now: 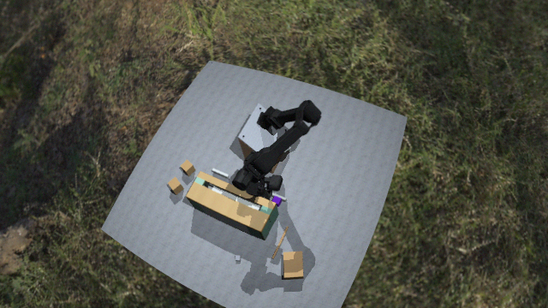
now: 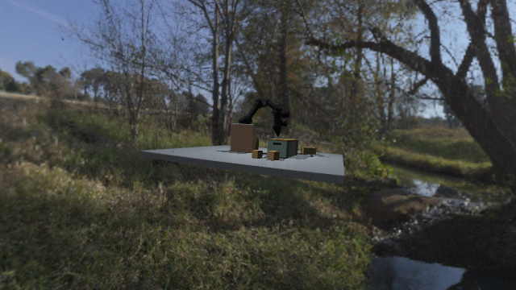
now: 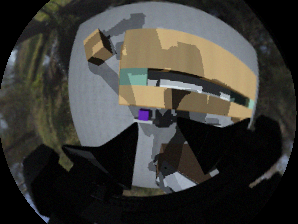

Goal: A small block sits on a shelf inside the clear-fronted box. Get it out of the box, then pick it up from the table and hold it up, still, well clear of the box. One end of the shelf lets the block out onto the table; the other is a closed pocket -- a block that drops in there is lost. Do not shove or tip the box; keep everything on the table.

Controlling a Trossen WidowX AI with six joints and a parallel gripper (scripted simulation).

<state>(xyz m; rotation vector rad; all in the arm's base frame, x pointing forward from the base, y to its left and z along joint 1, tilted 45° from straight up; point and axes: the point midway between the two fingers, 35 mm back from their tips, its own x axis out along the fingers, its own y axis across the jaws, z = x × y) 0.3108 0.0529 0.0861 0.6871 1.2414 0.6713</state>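
The purple block is 13 cm below my gripper tip, 4 cm to the left of it and 3 cm behind it. From my gripper tip the other things lie so: tan box: 25 cm ahead, 21 cm to the left, 12 cm below; thin wooden stick: 16 cm ahead, 14 cm below, 12 cm to the left.
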